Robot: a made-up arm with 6 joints. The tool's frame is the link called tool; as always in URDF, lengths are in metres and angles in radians. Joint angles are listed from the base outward.
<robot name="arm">
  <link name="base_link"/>
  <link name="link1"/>
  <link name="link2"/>
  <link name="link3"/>
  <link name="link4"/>
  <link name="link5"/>
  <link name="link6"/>
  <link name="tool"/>
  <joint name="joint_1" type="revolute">
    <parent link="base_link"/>
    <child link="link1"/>
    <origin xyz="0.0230 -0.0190 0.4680" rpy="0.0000 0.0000 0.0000"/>
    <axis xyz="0 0 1"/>
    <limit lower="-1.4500" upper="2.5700"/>
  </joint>
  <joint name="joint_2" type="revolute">
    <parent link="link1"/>
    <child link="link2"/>
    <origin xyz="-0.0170 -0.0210 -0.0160" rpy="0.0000 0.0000 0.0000"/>
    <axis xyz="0.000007 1 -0.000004"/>
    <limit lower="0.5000" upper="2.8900"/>
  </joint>
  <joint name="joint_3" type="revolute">
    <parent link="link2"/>
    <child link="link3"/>
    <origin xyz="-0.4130 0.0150 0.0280" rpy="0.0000 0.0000 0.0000"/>
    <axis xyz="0.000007 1 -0.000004"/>
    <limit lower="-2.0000" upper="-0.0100"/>
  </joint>
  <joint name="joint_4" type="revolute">
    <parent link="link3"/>
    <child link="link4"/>
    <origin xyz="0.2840 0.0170 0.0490" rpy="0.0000 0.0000 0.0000"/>
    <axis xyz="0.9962 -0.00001 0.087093"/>
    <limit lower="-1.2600" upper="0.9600"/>
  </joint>
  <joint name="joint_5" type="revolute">
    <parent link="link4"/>
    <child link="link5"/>
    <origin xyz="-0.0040 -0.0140 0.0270" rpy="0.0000 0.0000 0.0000"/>
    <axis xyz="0.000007 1 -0.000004"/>
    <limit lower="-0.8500" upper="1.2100"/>
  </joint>
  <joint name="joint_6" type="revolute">
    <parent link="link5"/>
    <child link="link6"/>
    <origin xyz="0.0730 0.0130 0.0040" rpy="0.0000 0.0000 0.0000"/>
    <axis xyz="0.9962 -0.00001 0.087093"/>
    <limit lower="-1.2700" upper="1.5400"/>
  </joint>
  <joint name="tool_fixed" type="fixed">
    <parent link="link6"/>
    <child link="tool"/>
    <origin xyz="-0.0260 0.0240 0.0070" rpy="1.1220 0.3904 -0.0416"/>
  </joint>
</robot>
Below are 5 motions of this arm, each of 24 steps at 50 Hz.
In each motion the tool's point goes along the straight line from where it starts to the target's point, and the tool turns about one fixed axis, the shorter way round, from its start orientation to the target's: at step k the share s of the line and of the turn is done. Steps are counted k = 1, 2, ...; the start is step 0. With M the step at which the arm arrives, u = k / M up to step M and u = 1 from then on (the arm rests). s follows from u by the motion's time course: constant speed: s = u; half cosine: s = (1 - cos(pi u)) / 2; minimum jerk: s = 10 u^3 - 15 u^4 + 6 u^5.
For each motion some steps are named. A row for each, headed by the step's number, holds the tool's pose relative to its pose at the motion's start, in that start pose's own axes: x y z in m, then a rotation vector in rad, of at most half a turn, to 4 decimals.
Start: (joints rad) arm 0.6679 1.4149 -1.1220 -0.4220 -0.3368 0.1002
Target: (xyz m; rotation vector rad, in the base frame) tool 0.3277 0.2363 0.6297 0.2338 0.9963 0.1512
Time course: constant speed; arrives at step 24
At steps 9, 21, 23, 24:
9: 0.0707 -0.0559 -0.0374 -0.0704 0.1472 -0.1845
21: 0.1650 -0.1305 -0.0872 -0.1644 0.3436 -0.4305
23: 0.1807 -0.1429 -0.0955 -0.1800 0.3763 -0.4715
24: 0.1886 -0.1491 -0.0996 -0.1879 0.3926 -0.4920

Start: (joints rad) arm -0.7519 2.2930 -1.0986 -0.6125 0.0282 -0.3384
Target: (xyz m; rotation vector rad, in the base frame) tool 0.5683 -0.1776 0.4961 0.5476 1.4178 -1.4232
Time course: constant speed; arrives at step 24
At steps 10, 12, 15, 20, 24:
10: -0.0466 0.0794 0.0065 0.0831 0.0673 -0.0753
12: -0.0559 0.0953 0.0078 0.0997 0.0807 -0.0904
15: -0.0698 0.1191 0.0098 0.1246 0.1009 -0.1130
20: -0.0931 0.1588 0.0130 0.1662 0.1346 -0.1506
24: -0.1117 0.1905 0.0156 0.1994 0.1615 -0.1807

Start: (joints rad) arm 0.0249 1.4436 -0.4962 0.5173 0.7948 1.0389
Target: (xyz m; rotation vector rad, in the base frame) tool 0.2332 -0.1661 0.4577 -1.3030 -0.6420 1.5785
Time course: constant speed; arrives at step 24
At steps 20, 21, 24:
20: -0.0011 0.1700 0.1027 0.7460 0.1667 -0.2313
21: -0.0011 0.1785 0.1078 0.7833 0.1750 -0.2429
24: -0.0013 0.2040 0.1233 0.8952 0.2000 -0.2776

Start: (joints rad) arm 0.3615 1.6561 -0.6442 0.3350 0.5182 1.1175
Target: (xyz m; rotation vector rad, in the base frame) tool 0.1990 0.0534 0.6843 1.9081 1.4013 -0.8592
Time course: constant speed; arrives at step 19
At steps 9, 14, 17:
9: -0.0253 -0.0428 0.0245 -0.2149 0.0846 0.1862
14: -0.0393 -0.0666 0.0382 -0.3343 0.1316 0.2897
17: -0.0477 -0.0809 0.0463 -0.4060 0.1598 0.3517

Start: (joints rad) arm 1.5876 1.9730 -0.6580 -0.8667 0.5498 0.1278
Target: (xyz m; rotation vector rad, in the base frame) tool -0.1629 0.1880 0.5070 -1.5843 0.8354 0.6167
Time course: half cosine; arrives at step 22
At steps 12, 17, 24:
12: -0.0341 0.0353 -0.0852 -0.2620 -0.0949 0.0713
17: -0.0525 0.0543 -0.1309 -0.4026 -0.1459 0.1096
24: -0.0598 0.0619 -0.1491 -0.4586 -0.1662 0.1249

